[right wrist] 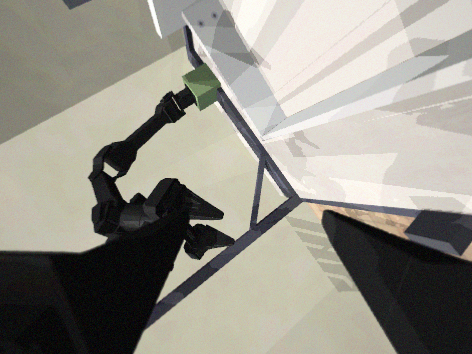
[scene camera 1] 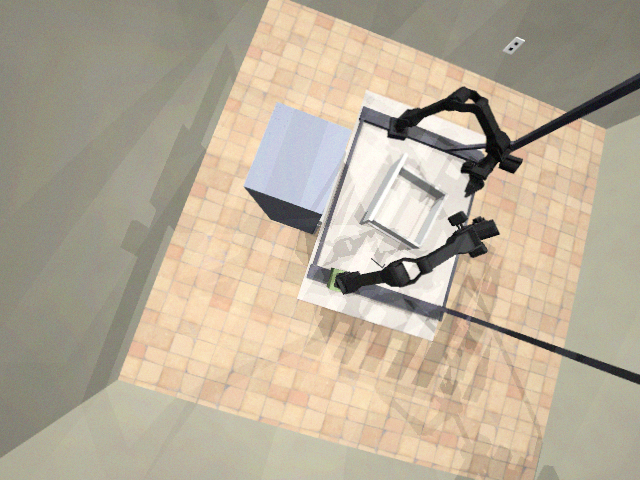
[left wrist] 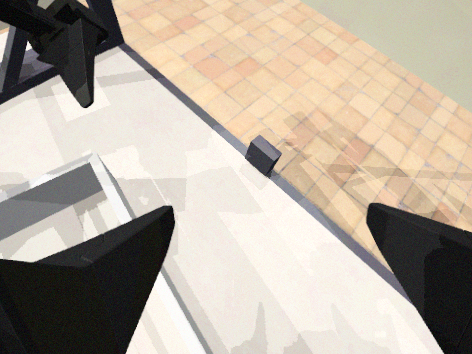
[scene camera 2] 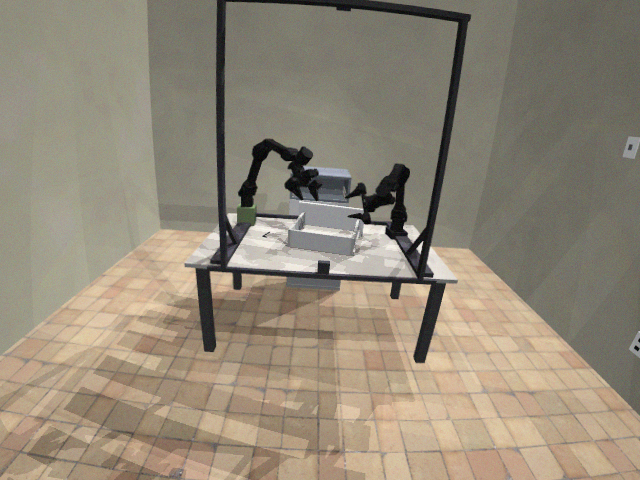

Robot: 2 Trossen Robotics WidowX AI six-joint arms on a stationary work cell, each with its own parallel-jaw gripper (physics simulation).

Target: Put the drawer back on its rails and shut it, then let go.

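Where they show: left gripper, fingertip midpoint: (right wrist: 229,230) (left wrist: 269,213) (scene camera 2: 310,200); right gripper, fingertip midpoint: (right wrist: 254,214) (scene camera 1: 465,194) (left wrist: 35,96) (scene camera 2: 346,207); left arm's base at its link origin: (right wrist: 191,95) (scene camera 1: 341,281) (scene camera 2: 246,205); right arm's base at its link origin: (scene camera 1: 399,126) (scene camera 2: 396,229).
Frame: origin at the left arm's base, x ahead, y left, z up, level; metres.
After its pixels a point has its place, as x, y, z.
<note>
A grey-white open drawer (scene camera 1: 395,234) @[0.292, -0.215, -0.028] (scene camera 2: 321,242) @[0.419, -0.396, -0.056] (left wrist: 50,195) @[0.577, -0.361, -0.042] (right wrist: 235,67) @[0.309, -0.196, -0.041] lies on the table with its open top up and its taller panel toward the cabinet. The blue-grey cabinet (scene camera 1: 305,149) @[0.491, 0.312, 0.175] (scene camera 2: 330,171) @[0.516, 0.331, 0.175] stands on the floor beyond the table edge, its upper slot an empty opening in scene camera 2. My left gripper (scene camera 1: 467,235) @[0.348, -0.455, 0.166] (scene camera 2: 308,197) @[0.348, -0.455, 0.166] (left wrist: 269,213) @[0.348, -0.455, 0.166] (right wrist: 229,230) @[0.348, -0.455, 0.166] is open and empty above the drawer's level, fingers down. My right gripper (scene camera 1: 469,193) @[0.518, -0.425, 0.135] (scene camera 2: 348,206) @[0.518, -0.425, 0.135] (right wrist: 254,214) @[0.518, -0.425, 0.135] is open and empty near the drawer's right side in scene camera 2. Neither gripper touches the drawer.
A green block (scene camera 1: 333,279) @[-0.001, 0.041, 0.000] (scene camera 2: 246,214) @[0.005, -0.050, -0.039] (right wrist: 202,86) @[0.050, -0.025, -0.042] sits at the left arm's base. Dark frame posts (scene camera 2: 221,129) @[-0.005, -0.608, 0.461] (scene camera 2: 450,129) @[0.844, -0.664, 0.526] rise from the table sides. A small dark block (scene camera 2: 323,267) @[0.411, -0.636, -0.073] (left wrist: 261,156) @[0.411, -0.614, -0.063] is on the table's near edge. A thin dark mark lies beside the drawer.
</note>
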